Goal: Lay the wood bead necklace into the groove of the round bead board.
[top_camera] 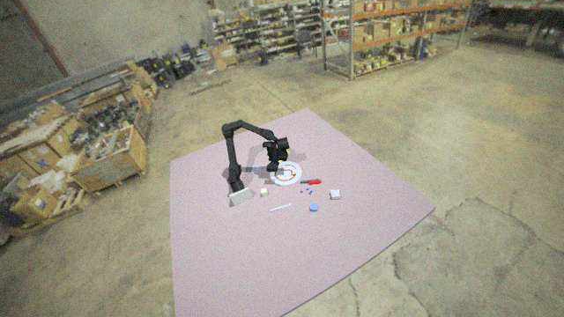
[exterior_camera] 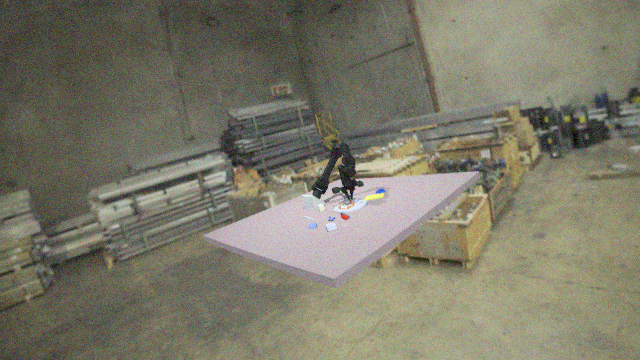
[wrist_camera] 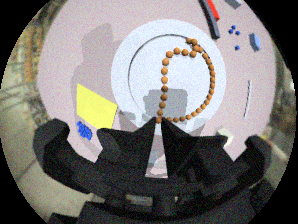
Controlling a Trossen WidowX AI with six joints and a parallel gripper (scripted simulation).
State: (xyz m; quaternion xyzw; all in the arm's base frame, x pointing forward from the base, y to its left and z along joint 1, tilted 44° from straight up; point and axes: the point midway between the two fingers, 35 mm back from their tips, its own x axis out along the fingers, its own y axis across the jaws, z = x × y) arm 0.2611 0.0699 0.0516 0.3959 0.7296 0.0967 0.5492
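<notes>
My gripper tip is 7 cm short of the yellow sheet, 13 cm to the right of it and 2 cm above it. The rest, counted from my gripper tip: cream cube (12 cm behind, 14 cm to the right); then red-handled tool (16 cm ahead, 19 cm to the right, 2 cm below); then grey plate (13 cm behind, 9 cm to the left, 2 cm below).
</notes>
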